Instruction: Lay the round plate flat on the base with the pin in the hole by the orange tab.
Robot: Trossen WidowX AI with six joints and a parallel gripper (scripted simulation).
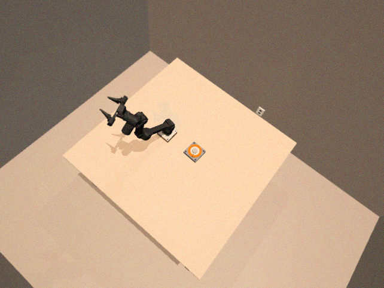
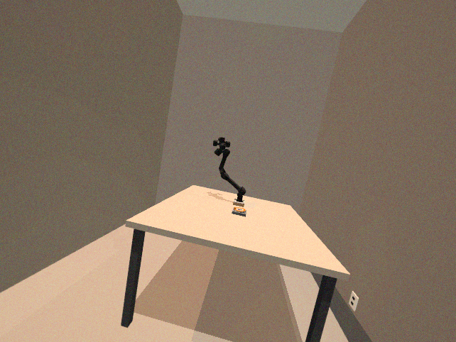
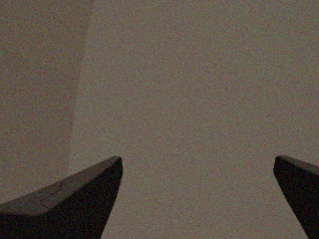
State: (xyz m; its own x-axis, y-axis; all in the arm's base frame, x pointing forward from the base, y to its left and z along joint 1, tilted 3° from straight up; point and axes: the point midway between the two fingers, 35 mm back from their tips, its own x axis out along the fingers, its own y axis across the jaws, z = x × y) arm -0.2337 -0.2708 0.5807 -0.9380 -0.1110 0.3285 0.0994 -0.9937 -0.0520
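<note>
The square grey base lies 510 mm ahead of my gripper tip, 270 mm to the left of it and 610 mm below it.
</note>
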